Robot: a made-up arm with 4 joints.
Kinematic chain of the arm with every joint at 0, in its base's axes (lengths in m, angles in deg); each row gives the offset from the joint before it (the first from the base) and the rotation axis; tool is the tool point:
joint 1: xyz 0 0 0.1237 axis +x
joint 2: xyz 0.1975 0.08 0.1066 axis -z
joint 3: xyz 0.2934 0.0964 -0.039 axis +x
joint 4: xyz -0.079 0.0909 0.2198 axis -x
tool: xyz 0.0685 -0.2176 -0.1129
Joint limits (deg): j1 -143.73..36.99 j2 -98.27..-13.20 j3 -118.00..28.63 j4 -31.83..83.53
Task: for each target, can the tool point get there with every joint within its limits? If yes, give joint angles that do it. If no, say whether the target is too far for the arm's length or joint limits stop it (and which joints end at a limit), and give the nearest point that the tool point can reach.
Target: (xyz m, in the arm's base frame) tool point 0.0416 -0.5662 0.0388
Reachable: no: joint limits stop it (at a limit: joint 1, joint 3, joint 4) | nearest point 0.0028 -0.5477 -0.1657 | short by 0.209 m
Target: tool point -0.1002 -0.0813 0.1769
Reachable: no: joint limits stop it (at a limit: joint 1, joint 2, joint 3) | nearest point -0.3084 -0.2430 -0.0393 | short by 0.341 m
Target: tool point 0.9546 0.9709 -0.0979
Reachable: no: too far | nearest point 0.4131 0.5940 -0.0119 | short by 0.665 m
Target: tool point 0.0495 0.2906 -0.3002
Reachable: yes | joints -97.41 -83.11 -49.52 33.27
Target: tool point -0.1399 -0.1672 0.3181
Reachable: no: joint limits stop it (at a limit: joint 1, joint 2) | nearest point -0.1874 0.0936 0.5146 | short by 0.330 m
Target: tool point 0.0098 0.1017 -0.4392
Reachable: yes | joints -113.68 -65.77 -65.98 51.21
